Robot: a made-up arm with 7 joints.
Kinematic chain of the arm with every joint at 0, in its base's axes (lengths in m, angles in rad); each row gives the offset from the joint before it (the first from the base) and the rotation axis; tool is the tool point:
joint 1: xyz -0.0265 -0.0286 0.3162 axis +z
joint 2: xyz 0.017 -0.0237 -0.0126 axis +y
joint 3: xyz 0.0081 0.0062 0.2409 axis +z
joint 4: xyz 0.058 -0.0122 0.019 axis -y
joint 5: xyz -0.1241 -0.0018 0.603 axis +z
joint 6: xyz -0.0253 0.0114 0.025 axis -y
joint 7: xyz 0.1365 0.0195 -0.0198 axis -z
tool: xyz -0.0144 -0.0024 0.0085
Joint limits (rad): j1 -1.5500..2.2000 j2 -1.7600..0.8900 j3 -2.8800..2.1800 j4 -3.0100..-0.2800 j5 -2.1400..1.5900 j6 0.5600..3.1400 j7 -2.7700..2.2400
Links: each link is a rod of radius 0.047 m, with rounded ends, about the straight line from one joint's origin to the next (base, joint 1, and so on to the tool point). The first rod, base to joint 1, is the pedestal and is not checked.
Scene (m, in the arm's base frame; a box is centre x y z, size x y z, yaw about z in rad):
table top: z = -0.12
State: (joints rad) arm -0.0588 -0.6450 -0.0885 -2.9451 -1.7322 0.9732 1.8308
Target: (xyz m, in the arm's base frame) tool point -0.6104 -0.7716 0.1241
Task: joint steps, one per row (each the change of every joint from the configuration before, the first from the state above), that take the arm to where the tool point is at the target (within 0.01 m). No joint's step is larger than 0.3 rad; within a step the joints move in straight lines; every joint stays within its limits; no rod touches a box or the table.
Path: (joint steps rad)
1: 0.2453 -0.1593 0.2541 0.2751 0.0111 0.0601 0.0057
2: 0.2453 -0.1593 0.2541 0.2752 0.0111 0.0602 0.0058
3: 0.2453 -0.1593 0.2541 0.2751 0.0110 0.0601 0.0057
4: 0.2452 -0.1592 0.2541 0.2752 0.0111 0.0602 0.0057
5: 0.2453 -0.1593 0.2541 0.2751 0.0111 0.0601 0.0057
6: 0.2453 -0.1593 0.2541 0.2751 0.0111 0.0601 0.0058
7: 0.2453 -0.1593 0.2541 0.2752 0.0111 0.0602 0.0057

